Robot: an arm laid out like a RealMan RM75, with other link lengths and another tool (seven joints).
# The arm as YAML. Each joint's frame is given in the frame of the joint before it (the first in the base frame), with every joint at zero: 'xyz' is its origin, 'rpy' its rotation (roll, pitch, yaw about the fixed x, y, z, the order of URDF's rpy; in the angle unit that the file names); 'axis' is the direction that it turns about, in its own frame. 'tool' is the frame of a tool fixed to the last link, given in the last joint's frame.
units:
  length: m
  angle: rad
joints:
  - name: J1
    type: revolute
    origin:
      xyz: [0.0, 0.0, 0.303]
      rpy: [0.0, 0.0, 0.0]
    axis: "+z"
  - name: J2
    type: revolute
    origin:
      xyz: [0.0, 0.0, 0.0]
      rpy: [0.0, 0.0, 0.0]
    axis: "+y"
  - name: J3
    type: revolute
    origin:
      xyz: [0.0, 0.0, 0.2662]
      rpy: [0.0, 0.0, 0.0]
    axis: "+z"
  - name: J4
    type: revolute
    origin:
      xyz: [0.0, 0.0, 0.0]
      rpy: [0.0, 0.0, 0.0]
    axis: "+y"
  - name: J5
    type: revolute
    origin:
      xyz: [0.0, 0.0, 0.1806]
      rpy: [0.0, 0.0, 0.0]
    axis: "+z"
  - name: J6
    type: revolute
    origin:
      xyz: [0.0, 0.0, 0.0]
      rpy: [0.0, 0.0, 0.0]
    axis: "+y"
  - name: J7
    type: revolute
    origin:
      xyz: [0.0, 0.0, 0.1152]
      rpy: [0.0, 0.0, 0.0]
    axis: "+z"
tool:
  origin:
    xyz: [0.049, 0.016, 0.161]
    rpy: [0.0, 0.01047, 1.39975]
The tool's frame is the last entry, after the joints.
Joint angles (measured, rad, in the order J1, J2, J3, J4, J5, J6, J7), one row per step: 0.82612 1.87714 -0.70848 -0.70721 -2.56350 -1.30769 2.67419; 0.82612 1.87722 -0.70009 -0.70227 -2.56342 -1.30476 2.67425; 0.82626 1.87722 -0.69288 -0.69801 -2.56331 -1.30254 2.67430; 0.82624 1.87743 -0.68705 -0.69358 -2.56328 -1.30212 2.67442; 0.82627 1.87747 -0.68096 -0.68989 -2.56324 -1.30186 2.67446; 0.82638 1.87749 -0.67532 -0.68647 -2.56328 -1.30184 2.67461; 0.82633 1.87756 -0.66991 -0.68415 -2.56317 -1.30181 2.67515; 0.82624 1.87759 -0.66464 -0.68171 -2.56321 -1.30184 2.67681; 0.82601 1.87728 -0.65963 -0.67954 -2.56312 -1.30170 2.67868; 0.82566 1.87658 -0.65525 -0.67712 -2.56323 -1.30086 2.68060; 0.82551 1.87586 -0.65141 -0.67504 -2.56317 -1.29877 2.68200; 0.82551 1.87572 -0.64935 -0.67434 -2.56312 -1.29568 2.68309; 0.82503 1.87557 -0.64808 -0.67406 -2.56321 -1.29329 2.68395; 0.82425 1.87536 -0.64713 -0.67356 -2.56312 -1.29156 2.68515; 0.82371 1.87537 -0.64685 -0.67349 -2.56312 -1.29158 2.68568
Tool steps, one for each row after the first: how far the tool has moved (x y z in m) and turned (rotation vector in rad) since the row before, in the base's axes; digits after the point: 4 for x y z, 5 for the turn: -0.0002 0.0005 -0.0002 0.00474 0.00695 -0.00530; -0.0002 0.0004 -0.0002 0.00383 0.00607 -0.00443; -0.0002 -0.0003 -0.0006 0.00096 0.00586 -0.00453; -0.0003 -0.0001 -0.0003 0.00159 0.00569 -0.00403; -0.0003 -0.0001 -0.0003 0.00127 0.00532 -0.00378; -0.0004 0.0001 -0.0001 0.00200 0.00508 -0.00350; -0.0003 0.0000 -0.0001 0.00200 0.00538 -0.00458; -0.0002 0.0001 0.0001 0.00251 0.00502 -0.00461; 0.0001 0.0002 0.0002 0.00281 0.00402 -0.00472; 0.0001 0.0006 0.0004 0.00382 0.00299 -0.00359; 0.0001 0.0009 0.0004 0.00408 0.00108 -0.00178; 0.0003 0.0006 0.0003 0.00313 0.00036 -0.00166; 0.0004 0.0003 0.0002 0.00233 0.00074 -0.00228; 0.0002 -0.0001 0.0000 0.00022 0.00048 -0.00112
